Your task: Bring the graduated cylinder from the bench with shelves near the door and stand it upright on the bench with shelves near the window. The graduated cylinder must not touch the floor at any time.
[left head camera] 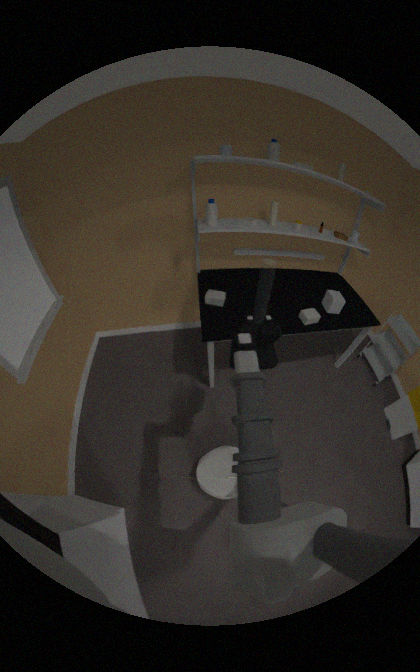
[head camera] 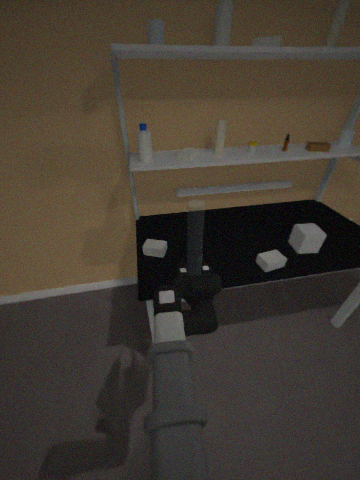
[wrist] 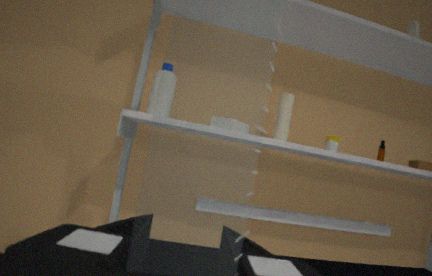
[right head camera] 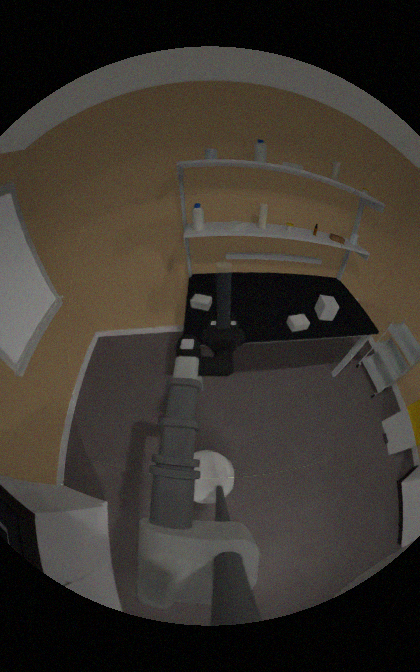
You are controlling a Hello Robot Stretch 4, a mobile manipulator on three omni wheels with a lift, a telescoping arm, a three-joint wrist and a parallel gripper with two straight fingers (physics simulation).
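Frame: origin at the robot's base, x ahead, y left, z up, level; metres.
Where they show: gripper, fingertip midpoint: (head camera: pixel 191 258) (wrist: pixel 185 240).
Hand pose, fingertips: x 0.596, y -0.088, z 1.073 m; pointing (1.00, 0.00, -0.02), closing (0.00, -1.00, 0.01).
Observation:
After its pixels a point has its place.
A clear graduated cylinder (head camera: pixel 195 235) @[y -0.083, x 0.518, z 1.222 m] (left head camera: pixel 265 290) (right head camera: pixel 224 295) stands roughly upright in my gripper (head camera: pixel 194 270) (left head camera: pixel 259 318) (right head camera: pixel 223 324) (wrist: pixel 186 241) @[y -0.088, x 0.596, z 1.073 m], which is shut on it. In the wrist view the see-through cylinder (wrist: pixel 215 110) @[y -0.088, x 0.517, z 1.142 m] rises between the fingers, with white tick marks along its right side. Its base is hidden by the gripper. The gripper is at the left part of the front edge of a black-topped bench with shelves (head camera: pixel 235 240) @[y -0.459, x 1.103, z 0.735 m] (left head camera: pixel 290 295) (right head camera: pixel 265 300). How high the base is over the top cannot be told.
A small white box (head camera: pixel 155 248) @[y 0.044, x 1.010, z 0.793 m] lies on the bench's left, another white box (head camera: pixel 271 260) @[y -0.555, x 0.840, z 0.793 m] and a white cube (head camera: pixel 307 238) @[y -0.794, x 0.936, z 0.844 m] on its right. The lower shelf (head camera: pixel 200 160) @[y -0.239, x 1.260, z 1.192 m] holds a blue-capped bottle (head camera: pixel 145 145) @[y 0.054, x 1.258, z 1.278 m] and small items. A step stool (left head camera: pixel 387 350) stands right of the bench.

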